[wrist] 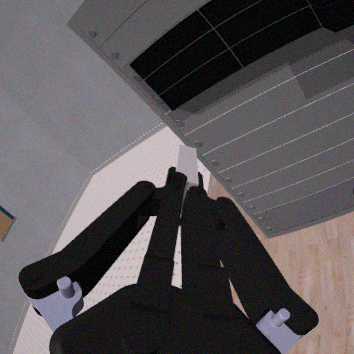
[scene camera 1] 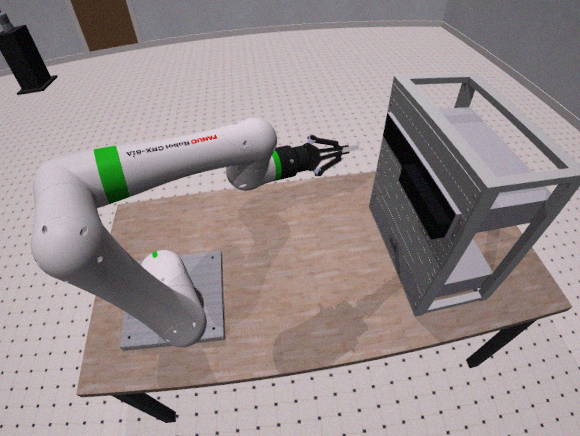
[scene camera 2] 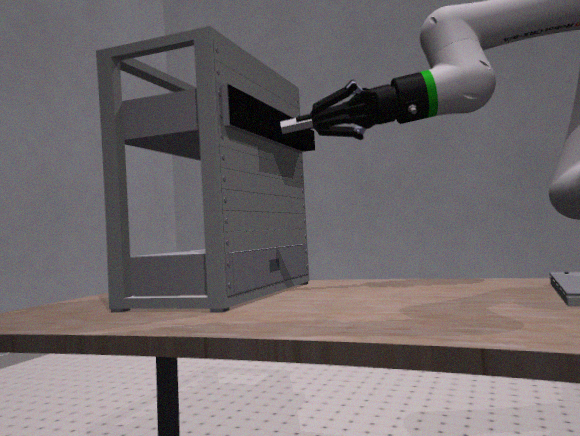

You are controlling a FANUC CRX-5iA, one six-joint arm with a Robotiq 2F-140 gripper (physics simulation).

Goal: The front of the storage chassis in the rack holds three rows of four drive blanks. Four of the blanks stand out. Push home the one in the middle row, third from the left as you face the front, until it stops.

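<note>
My gripper: in the pictures, wrist view and scene camera 1 included. Grey rack: in the pictures.
</note>
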